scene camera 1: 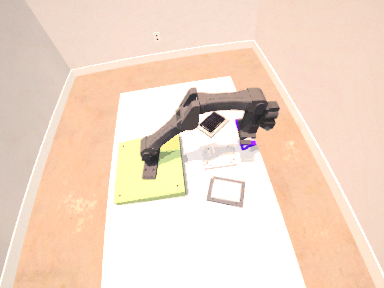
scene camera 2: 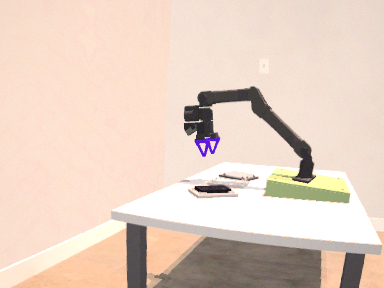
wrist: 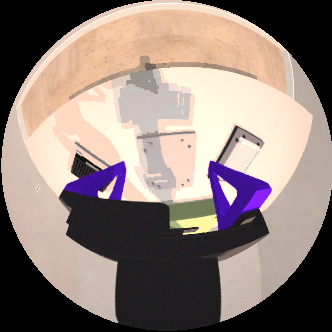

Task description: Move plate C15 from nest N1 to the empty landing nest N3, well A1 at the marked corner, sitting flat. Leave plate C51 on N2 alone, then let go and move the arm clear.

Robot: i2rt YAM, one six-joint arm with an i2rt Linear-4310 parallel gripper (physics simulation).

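Observation:
My gripper (scene camera 1: pixel 242 136) (scene camera 2: pixel 208 154) (wrist: pixel 166 164) is open and empty, its purple fingers pointing down high above the table. A black well plate (scene camera 1: pixel 213 122) (scene camera 2: pixel 212 189) (wrist: pixel 84 165) sits in a light nest (scene camera 1: pixel 211 134) (scene camera 2: pixel 215 194). The middle nest (scene camera 1: pixel 220 164) (scene camera 2: pixel 227 183) (wrist: pixel 182 160) is pale, empty and has small corner posts; in the wrist view it shows between the fingers, partly in the arm's shadow. A white plate (scene camera 1: pixel 226 190) (scene camera 2: pixel 237 174) (wrist: pixel 244 155) sits in a dark grey nest (scene camera 1: pixel 225 202) (wrist: pixel 245 132). Plate and nest labels and the marked corner cannot be read.
The arm's base stands on a yellow-green block (scene camera 1: pixel 130 192) (scene camera 2: pixel 307 191) (wrist: pixel 192 209) beside the nests. All stand on a white table (scene camera 1: pixel 190 240) (scene camera 2: pixel 250 215) (wrist: pixel 285 120). Walls rise beyond the floor around the table.

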